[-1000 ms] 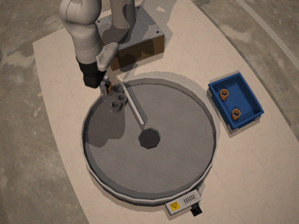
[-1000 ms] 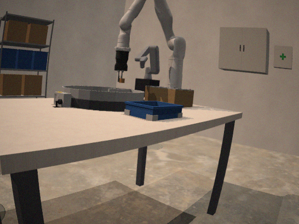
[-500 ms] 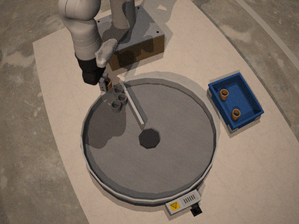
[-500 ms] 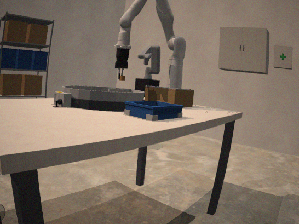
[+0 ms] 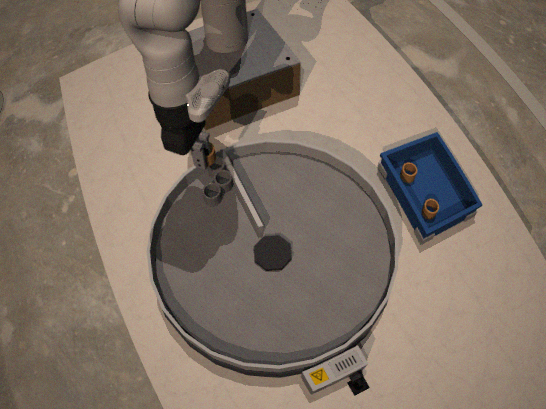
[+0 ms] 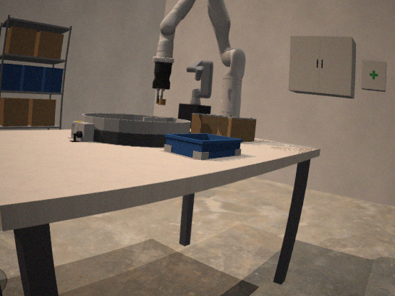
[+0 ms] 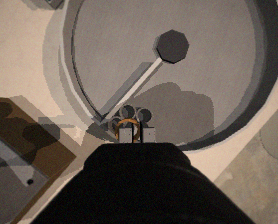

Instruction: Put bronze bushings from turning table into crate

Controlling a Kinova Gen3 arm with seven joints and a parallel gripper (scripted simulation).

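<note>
The blue crate lies 380 mm to the left of my hand, 190 mm ahead of it and 130 mm below it. From my hand the other things lie so: round grey turning table: 160 mm ahead, 100 mm below, 40 mm to the left.
</note>
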